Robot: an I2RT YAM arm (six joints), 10 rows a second.
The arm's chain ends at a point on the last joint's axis. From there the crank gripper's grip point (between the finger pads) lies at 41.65 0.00 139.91 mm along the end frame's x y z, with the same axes.
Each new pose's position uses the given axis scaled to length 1; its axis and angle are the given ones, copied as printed.
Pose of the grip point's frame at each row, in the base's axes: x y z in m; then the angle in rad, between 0 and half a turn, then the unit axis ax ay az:
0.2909 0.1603 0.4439 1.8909 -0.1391 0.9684 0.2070
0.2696 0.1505 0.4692 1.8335 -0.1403 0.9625 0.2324
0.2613 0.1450 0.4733 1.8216 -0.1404 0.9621 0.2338
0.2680 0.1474 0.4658 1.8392 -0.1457 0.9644 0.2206
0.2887 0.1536 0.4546 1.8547 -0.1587 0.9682 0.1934
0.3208 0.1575 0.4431 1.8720 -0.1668 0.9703 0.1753
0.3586 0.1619 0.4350 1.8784 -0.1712 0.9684 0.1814
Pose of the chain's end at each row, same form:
0.1796 0.1041 0.5199 1.8909 -0.1391 0.9684 0.2070
0.1551 0.0899 0.5364 1.8335 -0.1403 0.9625 0.2324
0.1459 0.0843 0.5390 1.8216 -0.1404 0.9621 0.2338
0.1535 0.0886 0.5347 1.8392 -0.1457 0.9644 0.2206
0.1745 0.0992 0.5274 1.8547 -0.1587 0.9682 0.1934
0.2073 0.1061 0.5192 1.8720 -0.1668 0.9703 0.1753
0.2462 0.1088 0.5115 1.8784 -0.1712 0.9684 0.1814

